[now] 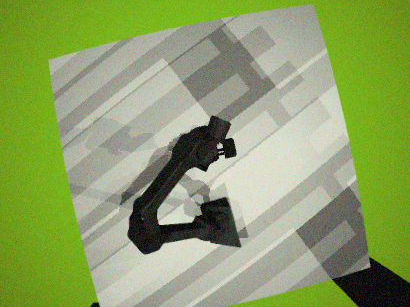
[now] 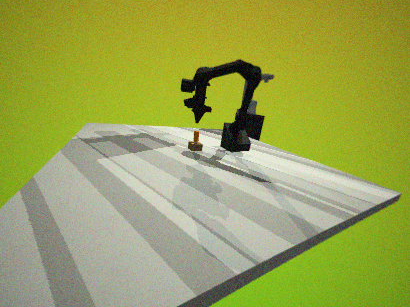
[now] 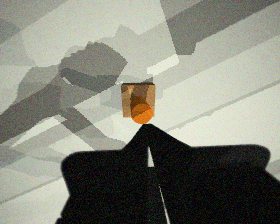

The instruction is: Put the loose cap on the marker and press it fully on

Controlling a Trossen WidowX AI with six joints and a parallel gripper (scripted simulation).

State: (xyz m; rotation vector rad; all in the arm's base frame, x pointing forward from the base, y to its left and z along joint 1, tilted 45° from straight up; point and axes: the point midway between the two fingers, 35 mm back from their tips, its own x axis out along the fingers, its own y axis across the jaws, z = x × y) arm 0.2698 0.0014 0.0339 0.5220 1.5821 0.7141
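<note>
The marker tip lies 1 cm behind my gripper tip and 6 cm below it. Also, from my gripper tip: holder block 1 cm behind, 13 cm below; then orange cap 7 cm below.
</note>
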